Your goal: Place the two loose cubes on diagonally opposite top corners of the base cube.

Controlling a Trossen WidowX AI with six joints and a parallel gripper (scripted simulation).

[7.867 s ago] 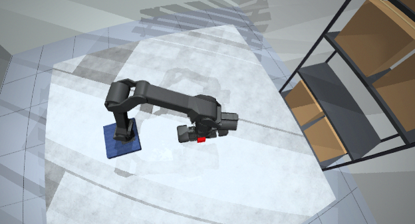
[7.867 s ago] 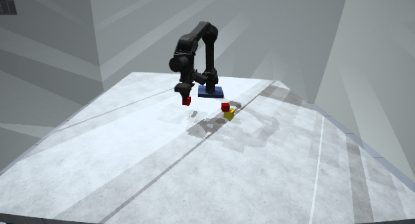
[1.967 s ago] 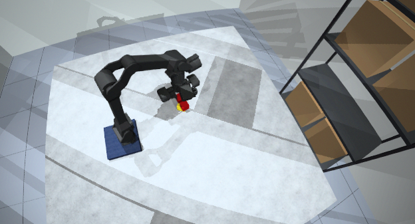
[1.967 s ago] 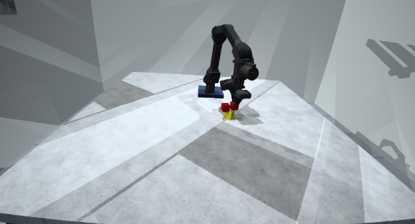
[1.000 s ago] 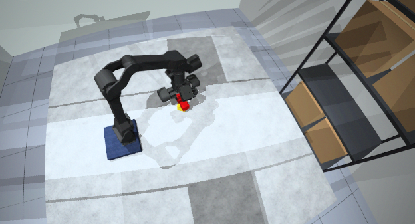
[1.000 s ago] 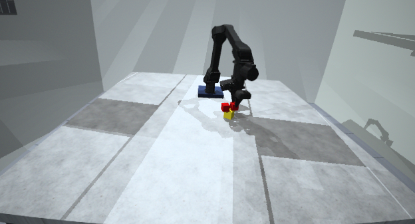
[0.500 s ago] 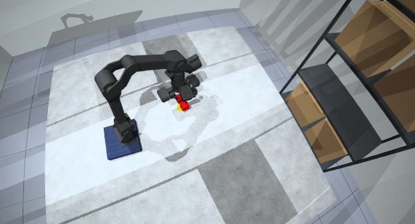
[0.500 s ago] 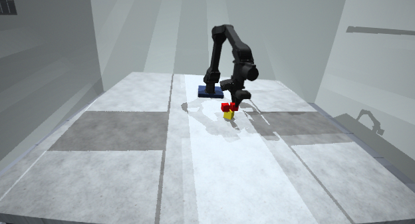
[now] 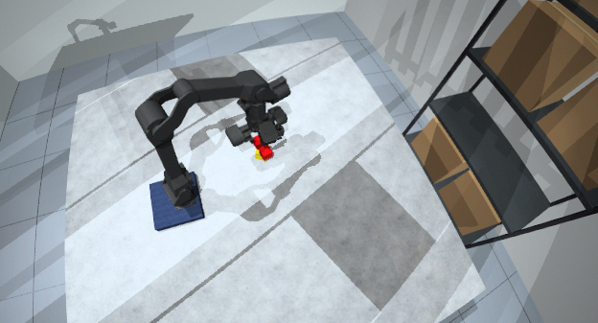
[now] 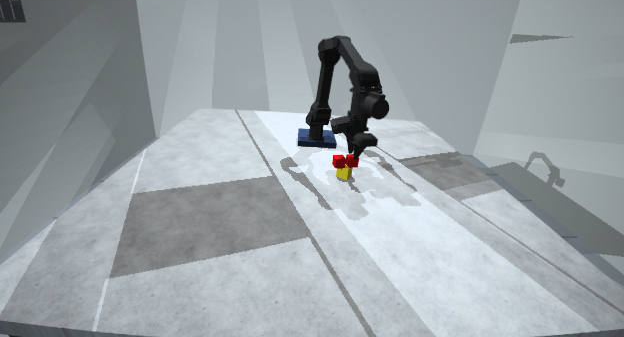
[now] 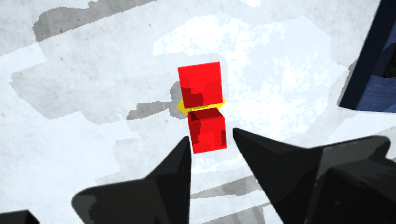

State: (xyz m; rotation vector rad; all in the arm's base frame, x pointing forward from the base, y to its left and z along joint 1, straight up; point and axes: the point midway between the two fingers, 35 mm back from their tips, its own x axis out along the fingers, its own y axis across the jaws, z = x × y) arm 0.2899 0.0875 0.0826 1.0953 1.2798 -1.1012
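Now: gripper tip 5 cm above the yellow base cube, 2 cm to the left of it and 1 cm short of it.
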